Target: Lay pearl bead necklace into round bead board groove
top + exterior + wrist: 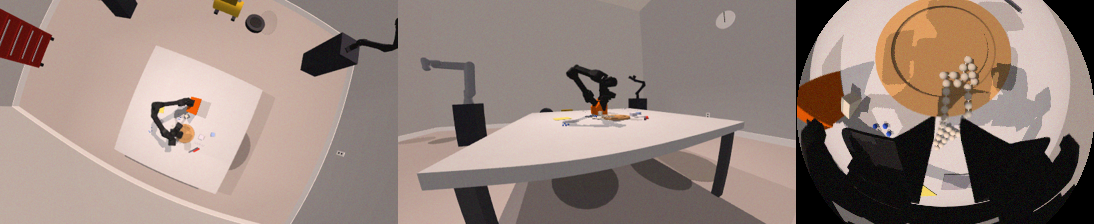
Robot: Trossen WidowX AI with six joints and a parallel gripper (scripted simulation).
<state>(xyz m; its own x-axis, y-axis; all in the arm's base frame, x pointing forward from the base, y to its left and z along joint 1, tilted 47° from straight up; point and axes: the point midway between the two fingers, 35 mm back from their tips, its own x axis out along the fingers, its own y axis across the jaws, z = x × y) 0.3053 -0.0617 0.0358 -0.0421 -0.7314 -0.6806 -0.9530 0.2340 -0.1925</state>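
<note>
The round tan bead board is 20 mm ahead of my gripper tip, 80 mm to the left of it and 50 mm below it. From my gripper tip the other things lie so: tool (160 mm ahead, 240 mm to the left, 50 mm below); yellow pad (150 mm behind, 260 mm to the right, 50 mm below); white square (260 mm to the left, 40 mm below).
</note>
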